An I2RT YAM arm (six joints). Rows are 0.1 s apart.
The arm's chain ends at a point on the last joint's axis. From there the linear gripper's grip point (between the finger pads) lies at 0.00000 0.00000 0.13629 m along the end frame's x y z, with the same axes.
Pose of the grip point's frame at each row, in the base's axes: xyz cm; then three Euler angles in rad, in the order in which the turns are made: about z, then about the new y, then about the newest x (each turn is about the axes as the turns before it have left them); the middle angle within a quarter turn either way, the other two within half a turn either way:
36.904 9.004 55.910 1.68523 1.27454 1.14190
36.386 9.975 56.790 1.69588 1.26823 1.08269
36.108 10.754 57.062 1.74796 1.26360 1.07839
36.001 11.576 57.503 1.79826 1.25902 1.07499
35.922 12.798 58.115 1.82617 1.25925 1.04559
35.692 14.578 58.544 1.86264 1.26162 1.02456
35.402 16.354 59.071 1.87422 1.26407 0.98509
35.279 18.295 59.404 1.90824 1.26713 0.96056
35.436 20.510 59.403 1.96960 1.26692 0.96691
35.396 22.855 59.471 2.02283 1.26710 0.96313
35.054 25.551 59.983 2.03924 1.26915 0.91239
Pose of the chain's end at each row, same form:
25.209 2.203 54.255 1.68523 1.27454 1.14190
25.204 2.420 54.886 1.69588 1.26823 1.08269
25.368 2.592 55.114 1.74796 1.26360 1.07839
25.714 2.860 55.514 1.79826 1.25902 1.07499
26.155 3.526 56.020 1.82617 1.25925 1.04559
26.479 4.768 56.390 1.86264 1.26162 1.02456
26.709 6.106 56.796 1.87422 1.26407 0.98509
27.207 7.565 57.069 1.90824 1.26713 0.96056
27.965 9.349 57.087 1.96960 1.26692 0.96691
28.574 11.288 57.144 2.02283 1.26710 0.96313
29.030 13.579 57.506 2.03924 1.26915 0.91239

